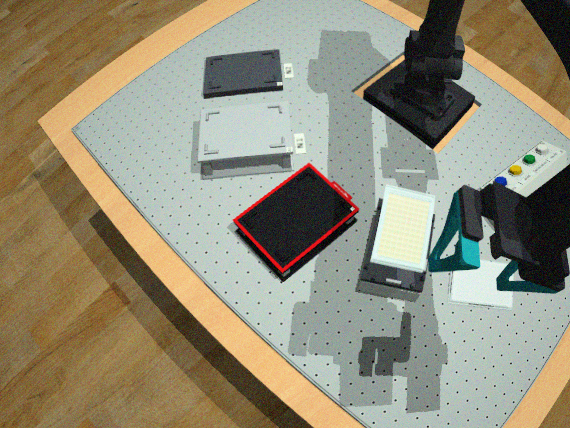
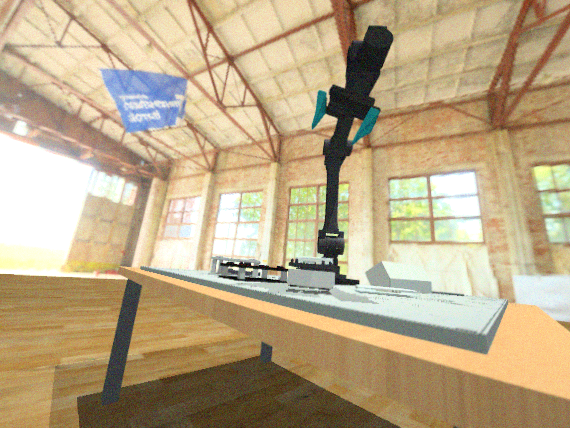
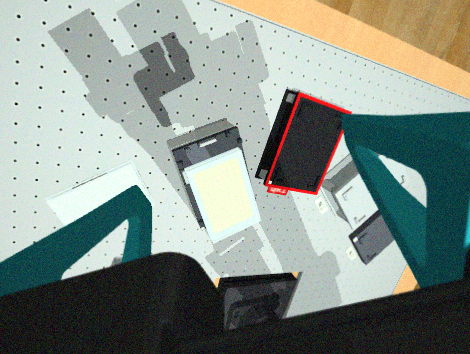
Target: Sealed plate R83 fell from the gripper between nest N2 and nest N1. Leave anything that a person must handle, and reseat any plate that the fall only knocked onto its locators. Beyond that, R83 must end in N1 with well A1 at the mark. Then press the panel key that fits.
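Pixels of known places: gripper, fingertip midpoint: [image 1: 466, 275] [image 2: 331, 135] [image 3: 237, 164]; arm's base, link origin: [image 1: 422, 96] [image 3: 251, 312].
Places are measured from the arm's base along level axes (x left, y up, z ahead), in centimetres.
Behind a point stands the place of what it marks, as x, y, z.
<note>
A pale plate with a cream well field [image 1: 404, 227] @[13.9, 5.5, 31.2] [image 3: 225, 195] @[14.2, 5.4, 31.3] lies over a dark block [image 1: 392, 278] @[17.1, 3.3, 38.3] [image 3: 215, 142] @[16.3, 3.4, 38.7], shifted toward one end of it, with part of the block's top uncovered. Its name and well A1 cannot be read. The raised grey nest [image 1: 245, 130] @[-18.5, 3.8, 32.2] [image 3: 353, 199] @[-14.2, 3.8, 29.5], tagged apparently N1, has bare corner locators. The low dark nest [image 1: 243, 74] @[-32.4, -0.5, 19.0] [image 3: 372, 238] @[-30.4, -0.5, 16.4], tagged apparently N2, bears no plate. The key panel [image 1: 522, 186] @[27.6, 6.0, 9.9] shows blue, yellow, green and white keys. My gripper [image 1: 467, 278] @[26.1, 30.9, 45.1] [image 2: 334, 135] @[26.1, 30.9, 45.1] [image 3: 237, 164] @[26.1, 30.9, 45.1] is open and empty, high above the table.
A black platform with a red border [image 1: 295, 217] @[-1.5, 1.9, 39.0] [image 3: 307, 142] @[-1.0, 1.9, 39.6] stands between the grey nest and the dark block. A flat white piece [image 1: 482, 287] @[30.9, -0.7, 28.1] [image 3: 95, 192] @[31.8, -0.7, 29.0] lies on the perforated table beside the block, partly hidden by my fingers. The arm's base [image 1: 420, 107] @[1.6, 1.3, 4.3] stands behind.
</note>
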